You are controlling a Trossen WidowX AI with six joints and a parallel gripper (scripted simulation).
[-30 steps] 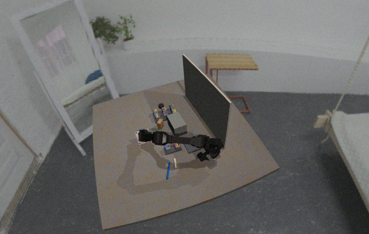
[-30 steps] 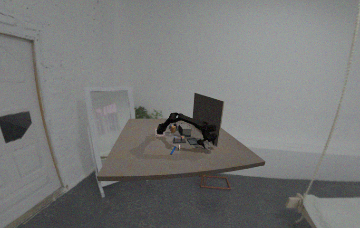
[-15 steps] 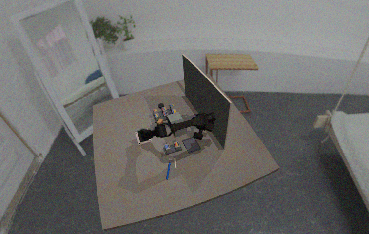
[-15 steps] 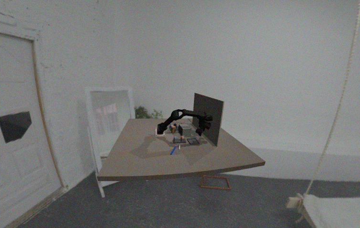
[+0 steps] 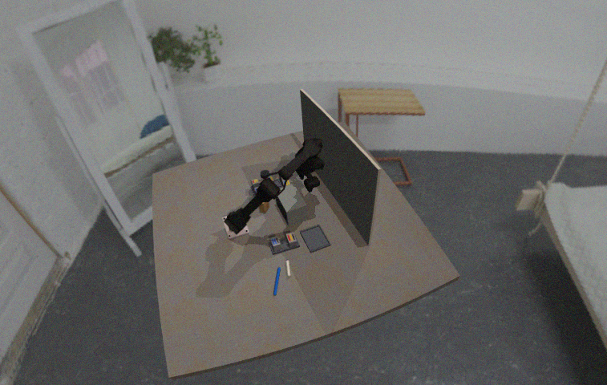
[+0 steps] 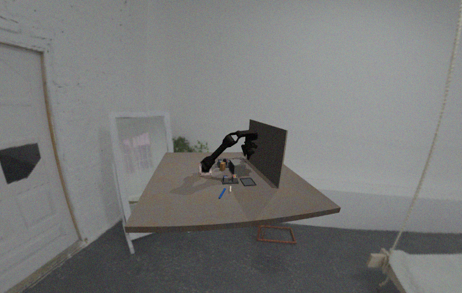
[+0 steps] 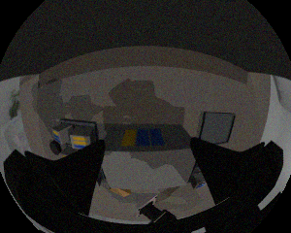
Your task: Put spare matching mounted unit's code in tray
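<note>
The spare is 60 mm behind my gripper tip, 210 mm to the left of it and 90 mm below it. The rest, counted from my gripper tip: grey mounted unit (90 mm behind, 80 mm below); then brown block (210 mm behind, 50 mm to the left, 100 mm below); then dark upright panel (150 mm ahead, 10 mm to the left, 90 mm above).
</note>
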